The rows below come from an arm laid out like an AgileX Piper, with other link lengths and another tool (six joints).
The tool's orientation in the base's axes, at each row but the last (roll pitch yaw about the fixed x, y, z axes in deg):
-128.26 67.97 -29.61
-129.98 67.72 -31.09
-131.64 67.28 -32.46
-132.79 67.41 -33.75
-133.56 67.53 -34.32
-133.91 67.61 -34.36
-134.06 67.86 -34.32
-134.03 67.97 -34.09
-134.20 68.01 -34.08
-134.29 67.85 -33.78
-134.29 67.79 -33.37
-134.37 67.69 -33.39
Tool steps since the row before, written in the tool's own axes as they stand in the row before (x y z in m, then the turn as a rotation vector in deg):
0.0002 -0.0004 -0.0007 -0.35 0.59 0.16
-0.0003 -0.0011 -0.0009 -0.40 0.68 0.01
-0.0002 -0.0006 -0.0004 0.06 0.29 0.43
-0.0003 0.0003 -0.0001 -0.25 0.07 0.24
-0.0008 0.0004 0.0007 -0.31 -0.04 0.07
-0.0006 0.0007 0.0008 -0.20 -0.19 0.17
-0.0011 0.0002 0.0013 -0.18 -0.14 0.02
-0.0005 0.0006 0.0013 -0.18 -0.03 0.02
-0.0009 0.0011 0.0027 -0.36 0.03 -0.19
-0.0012 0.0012 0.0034 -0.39 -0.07 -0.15
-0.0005 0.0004 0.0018 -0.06 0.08 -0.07
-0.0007 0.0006 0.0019 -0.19 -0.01 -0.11
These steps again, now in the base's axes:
0.0005 -0.0006 0.0001 -0.69 0.11 0.11
0.0010 -0.0006 0.0008 -0.77 -0.04 0.17
0.0005 -0.0002 0.0005 -0.30 0.34 -0.25
-0.0004 -0.0001 0.0002 -0.17 0.27 0.15
-0.0007 0.0008 0.0004 -0.07 0.14 0.28
-0.0009 0.0008 0.0002 0.10 0.24 0.19
-0.0007 0.0014 0.0006 0.07 0.09 0.20
-0.0009 0.0012 0.0000 -0.03 0.06 0.17
-0.0017 0.0025 -0.0002 -0.11 -0.11 0.38
-0.0020 0.0032 -0.0001 -0.04 -0.05 0.42
-0.0008 0.0017 -0.0001 -0.08 -0.07 0.05
-0.0011 0.0018 0.0000 -0.03 -0.06 0.21

